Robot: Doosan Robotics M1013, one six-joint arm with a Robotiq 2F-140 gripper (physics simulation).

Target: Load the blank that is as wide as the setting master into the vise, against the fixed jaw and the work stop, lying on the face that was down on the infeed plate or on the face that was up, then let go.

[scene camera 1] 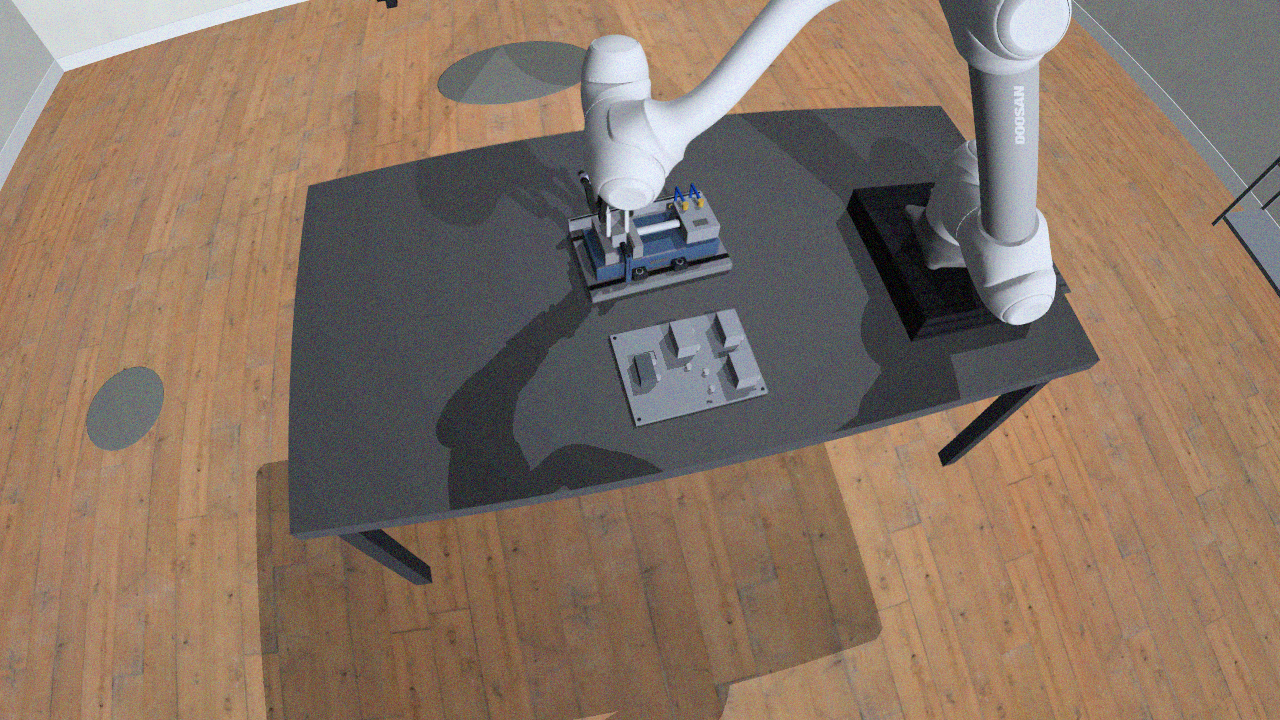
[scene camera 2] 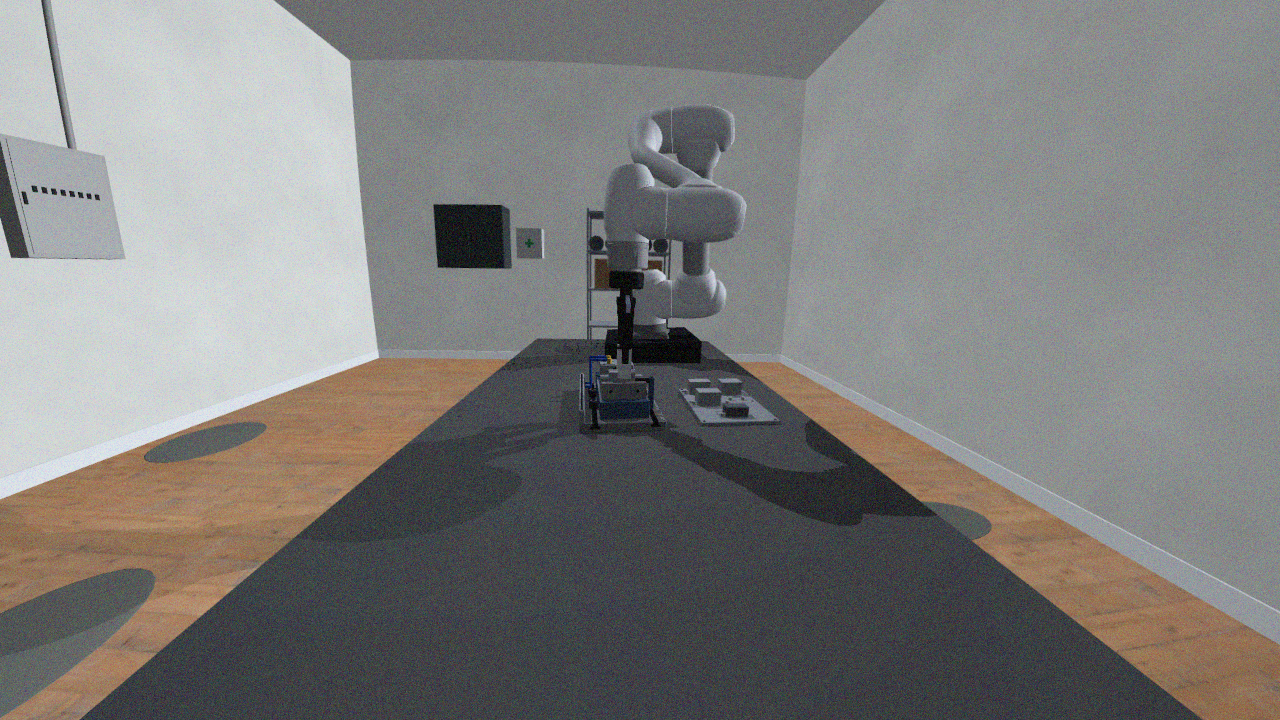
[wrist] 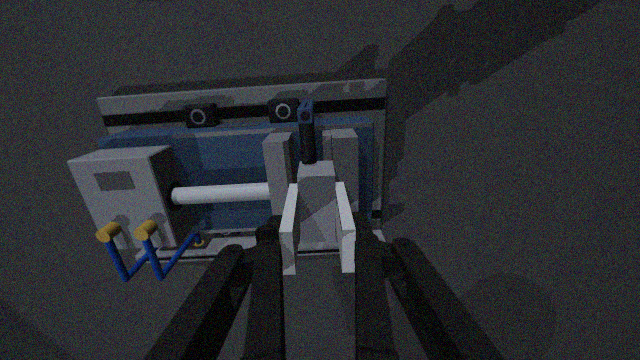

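Seen in the pictures: gripper, fingertip midpoint: [scene camera 1: 615, 229] [scene camera 2: 623, 375] [wrist: 317, 199]; arm's base, origin of the base link: [scene camera 1: 948, 238] [scene camera 2: 647, 335].
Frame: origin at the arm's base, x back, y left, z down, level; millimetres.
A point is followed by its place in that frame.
Observation:
The vise [scene camera 1: 657, 243] {x -661, y 3, z 20 mm} [scene camera 2: 623, 409] {x -799, y 7, z 37 mm} [wrist: 225, 167] {x -655, y -6, z 20 mm} has a blue body. In the wrist view its fixed jaw [wrist: 346, 150] is on the right, the moving jaw [wrist: 278, 160] on the left. The work stop [wrist: 307, 131] {x -727, y 51, z -16 mm} [scene camera 1: 628, 265] {x -724, y 68, z 3 mm} is a blue bracket with a black rod. My gripper [scene camera 1: 618, 222] {x -745, y -2, z -24 mm} [scene camera 2: 624, 365] {x -745, y -2, z -24 mm} [wrist: 317, 199] {x -745, y -2, z -24 mm} is shut on a light grey blank [wrist: 316, 200] {x -743, y 3, z -36 mm}, held between the jaws in the wrist view, its far end at the rod's tip. Its underside is hidden; I cannot tell whether it touches the vise bed or the fixed jaw. A darker block [scene camera 1: 644, 368] {x -706, y 270, z 47 mm} [scene camera 2: 735, 409] {x -719, y 264, z 52 mm}, apparently the setting master, is on the infeed plate.
The infeed plate [scene camera 1: 651, 407] {x -697, y 337, z 72 mm} [scene camera 2: 716, 418] {x -734, y 219, z 72 mm} also bears light grey blocks [scene camera 1: 684, 340] {x -629, y 221, z 35 mm} [scene camera 1: 728, 329] {x -543, y 201, z 36 mm} [scene camera 1: 742, 368] {x -528, y 285, z 36 mm} and small pegs. The vise's grey end block [wrist: 117, 185] {x -577, y -24, z -17 mm} carries blue hoses with yellow fittings [wrist: 145, 230] {x -606, y -56, z -30 mm}. The robot's black base [scene camera 1: 886, 259] {x -166, y 43, z 27 mm} stands beyond the vise.

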